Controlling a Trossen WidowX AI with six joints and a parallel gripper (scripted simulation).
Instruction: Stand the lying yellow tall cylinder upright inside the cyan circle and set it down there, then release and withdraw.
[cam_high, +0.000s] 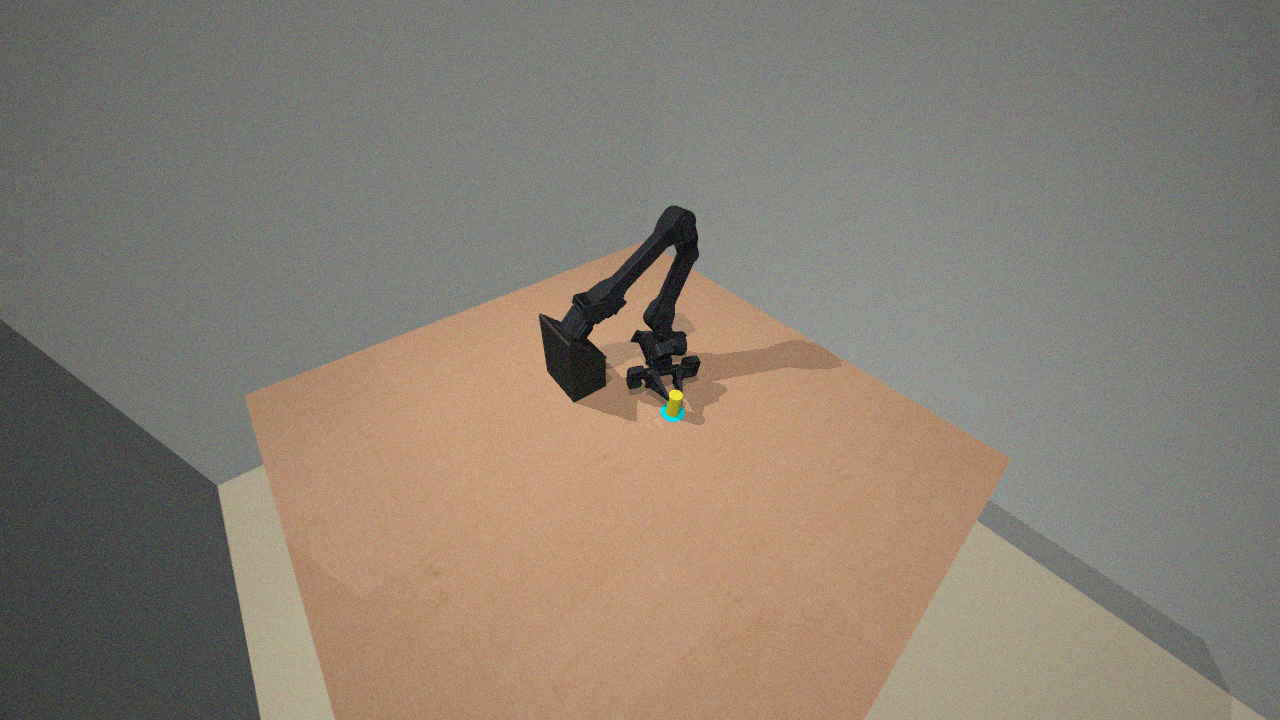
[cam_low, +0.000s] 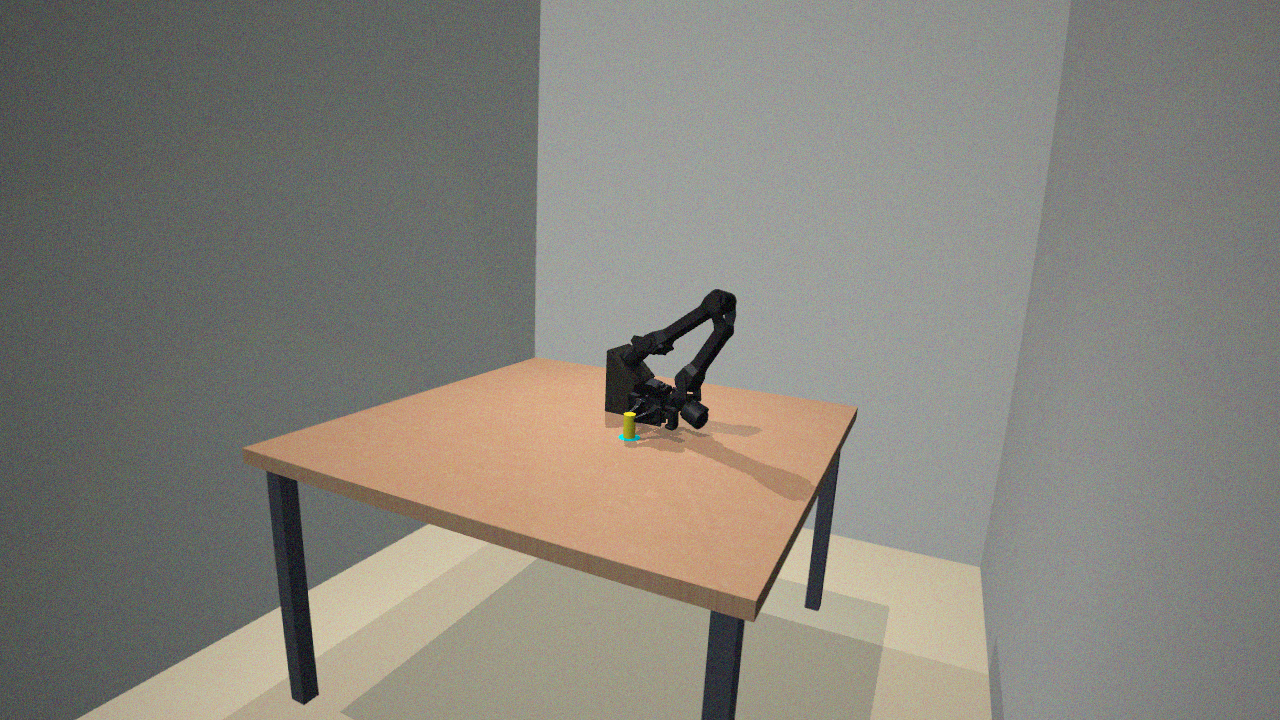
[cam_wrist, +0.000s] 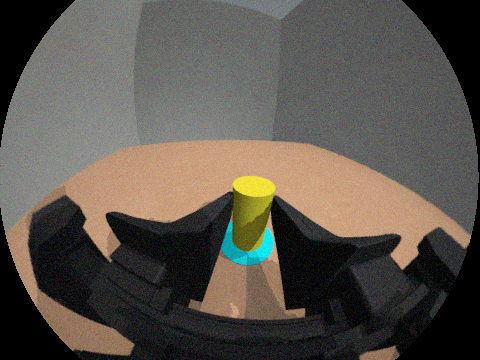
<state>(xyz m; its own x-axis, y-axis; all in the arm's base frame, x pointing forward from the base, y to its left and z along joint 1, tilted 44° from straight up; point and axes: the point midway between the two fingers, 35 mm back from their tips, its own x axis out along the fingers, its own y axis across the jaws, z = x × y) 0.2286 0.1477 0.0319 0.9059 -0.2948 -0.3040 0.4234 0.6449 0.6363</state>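
My gripper tip is 20 mm above the yellow tall cylinder. Round my gripper tip: cyan circle: 50 mm below.
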